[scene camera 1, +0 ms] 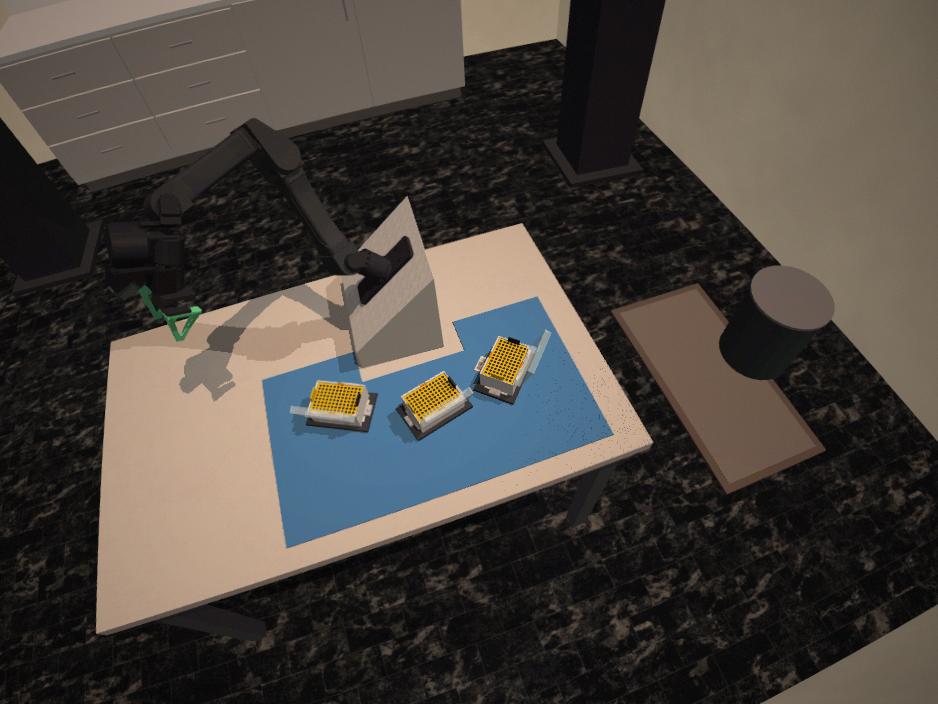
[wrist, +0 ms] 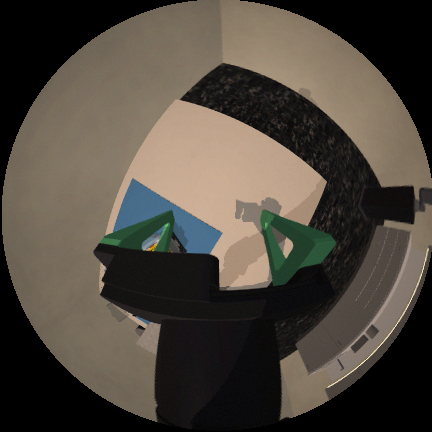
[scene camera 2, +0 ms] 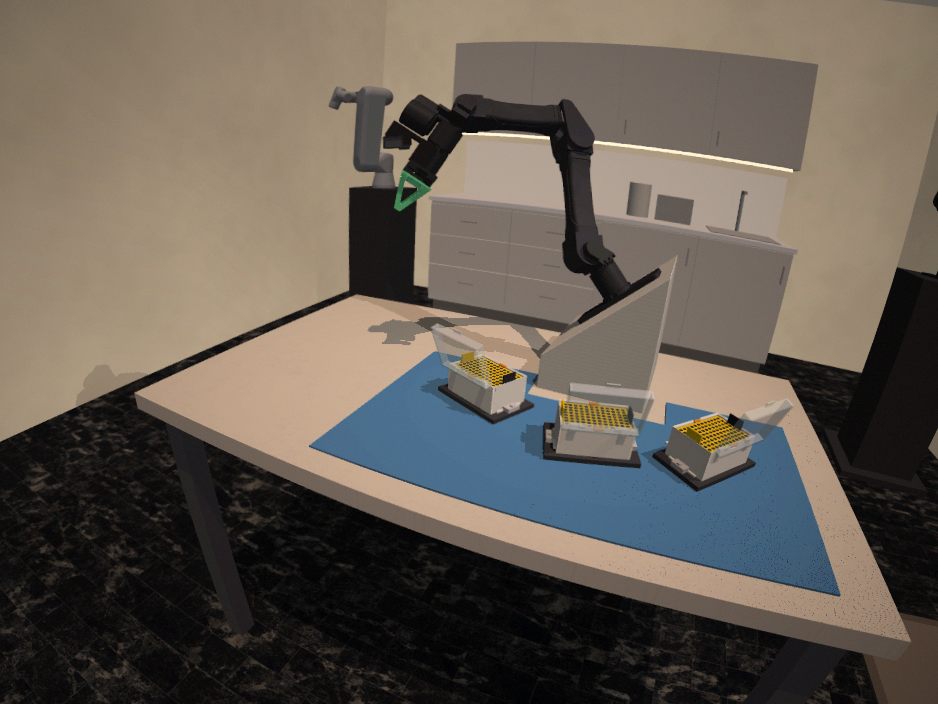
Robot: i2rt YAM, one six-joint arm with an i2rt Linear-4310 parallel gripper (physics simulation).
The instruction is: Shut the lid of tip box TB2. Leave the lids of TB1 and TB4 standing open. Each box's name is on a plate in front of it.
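Places are measured from the arm's base along level axes (x ahead, y left, z up), in metres.
Pixels of known places: gripper, between the fingertips: [scene camera 1: 168, 329] [wrist: 216, 214] [scene camera 2: 396, 208]; arm's base, origin of its link: [scene camera 1: 385, 271] [scene camera 2: 620, 298].
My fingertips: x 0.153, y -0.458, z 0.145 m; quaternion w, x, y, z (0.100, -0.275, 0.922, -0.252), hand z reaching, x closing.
For each thing: its top centre in the pictures, then the offset to it from my fingertips. "spot": a spot on its surface instead. Level surfaces: height alone.
- left box, centre of its top: [scene camera 2: 492, 365] [scene camera 1: 336, 392] 0.084 m ahead, 0.275 m left, 0.256 m down
- middle box, centre of its top: [scene camera 2: 596, 408] [scene camera 1: 429, 391] 0.145 m ahead, 0.486 m left, 0.256 m down
- right box, centre of its top: [scene camera 2: 710, 425] [scene camera 1: 501, 356] 0.103 m ahead, 0.676 m left, 0.256 m down
- left lid, centre of its top: [scene camera 2: 462, 328] [scene camera 1: 316, 404] 0.157 m ahead, 0.244 m left, 0.169 m down
- middle lid, a spot on its surface: [scene camera 2: 609, 394] spot: 0.242 m ahead, 0.514 m left, 0.181 m down
- right lid, centre of its top: [scene camera 2: 764, 398] [scene camera 1: 533, 346] [wrist: 112, 315] 0.153 m ahead, 0.737 m left, 0.169 m down
- blue mat, height of its surface: 0.322 m down
- table, height of its surface: 0.325 m down
Three white tip boxes with yellow racks stand in a row. The left box [scene camera 1: 337, 399] [scene camera 2: 486, 392], the middle box [scene camera 1: 433, 399] [scene camera 2: 596, 440] and the right box [scene camera 1: 506, 362] [scene camera 2: 704, 456] each have a clear lid standing open. The left lid [scene camera 1: 299, 410] [scene camera 2: 454, 342], middle lid [scene camera 2: 609, 394] and right lid [scene camera 1: 540, 350] [scene camera 2: 769, 418] all lean outward. The names on the plates are too small to read, so I cannot tell which box is TB2. My gripper [scene camera 1: 178, 325] [scene camera 2: 409, 200] [wrist: 216, 214] is open and empty, high up and left of the boxes. In the wrist view, its left finger partly hides a box.
The boxes stand on a blue mat [scene camera 1: 378, 484] [scene camera 2: 484, 469] on the table [scene camera 1: 174, 484] [scene camera 2: 280, 363]. The arm's slanted grey mount [scene camera 1: 401, 325] [scene camera 2: 606, 359] rises close behind the boxes. A grey arm [scene camera 2: 369, 128] stands on a black pedestal [scene camera 2: 381, 242] in the background.
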